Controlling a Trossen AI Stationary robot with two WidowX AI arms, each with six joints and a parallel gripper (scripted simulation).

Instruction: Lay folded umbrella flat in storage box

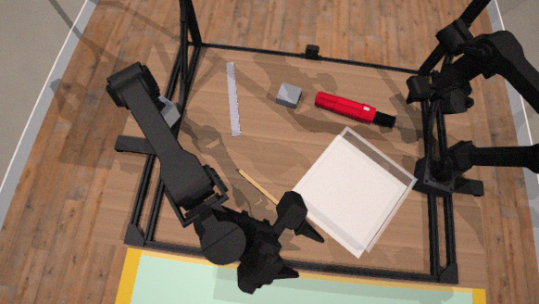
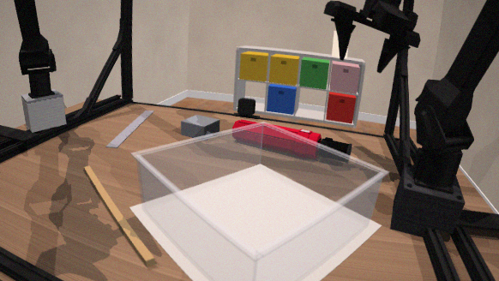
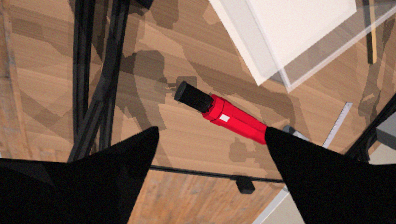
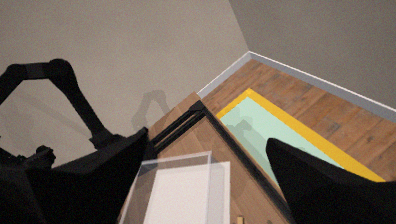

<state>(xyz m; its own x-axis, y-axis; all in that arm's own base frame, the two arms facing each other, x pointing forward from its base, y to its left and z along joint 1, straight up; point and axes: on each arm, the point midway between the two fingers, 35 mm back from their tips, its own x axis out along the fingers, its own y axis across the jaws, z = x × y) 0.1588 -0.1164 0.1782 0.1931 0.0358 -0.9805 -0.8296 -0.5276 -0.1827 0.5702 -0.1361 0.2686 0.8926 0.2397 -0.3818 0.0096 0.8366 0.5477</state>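
Now: the folded umbrella 230 mm below my left hand, 140 mm to the right of it and 50 mm behind it. Also, from my left hand: wooden stick (340 mm to the right, 310 mm ahead, 250 mm below); grey block (370 mm to the right, 240 mm below, 50 mm behind); storage box (240 mm ahead, 210 mm below, 120 mm to the right).
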